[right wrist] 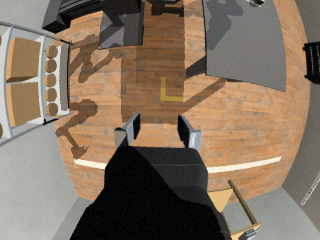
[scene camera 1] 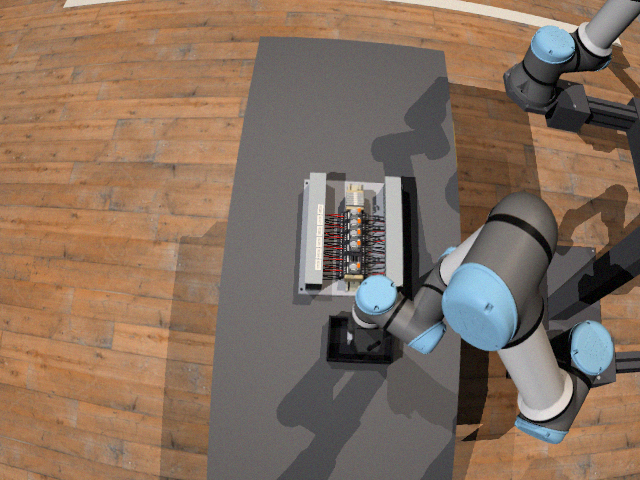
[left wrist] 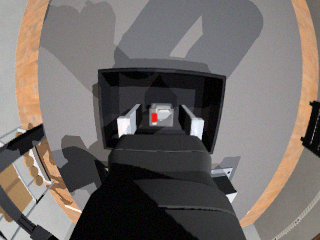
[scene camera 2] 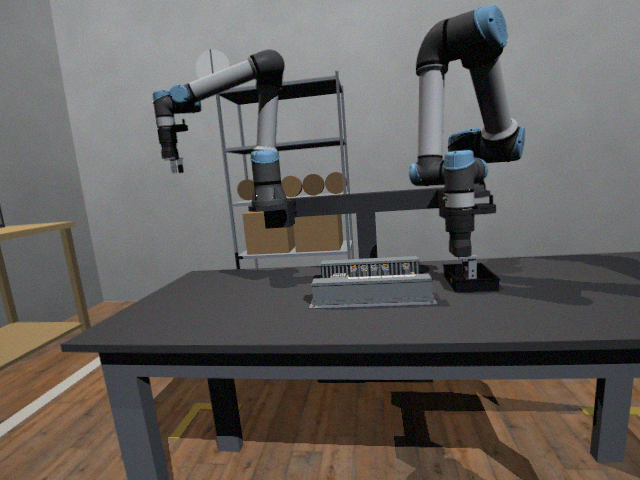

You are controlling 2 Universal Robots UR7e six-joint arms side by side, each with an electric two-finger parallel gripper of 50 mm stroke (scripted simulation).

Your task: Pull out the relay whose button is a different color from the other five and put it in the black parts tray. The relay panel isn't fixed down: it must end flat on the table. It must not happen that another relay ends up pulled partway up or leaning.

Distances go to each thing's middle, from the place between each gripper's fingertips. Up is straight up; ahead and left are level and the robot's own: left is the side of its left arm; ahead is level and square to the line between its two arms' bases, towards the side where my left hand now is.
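Left hand (scene camera 2: 469, 275): 2 cm above black parts tray (scene camera 1: 338, 350). Relay panel (scene camera 1: 319, 247): 1 cm below my left hand, 4 cm ahead, 28 cm to the right.
From my right hand: relay panel 380 mm below, 470 mm ahead, 840 mm to the left; black parts tray 400 mm below, 430 mm ahead, 1120 mm to the left.
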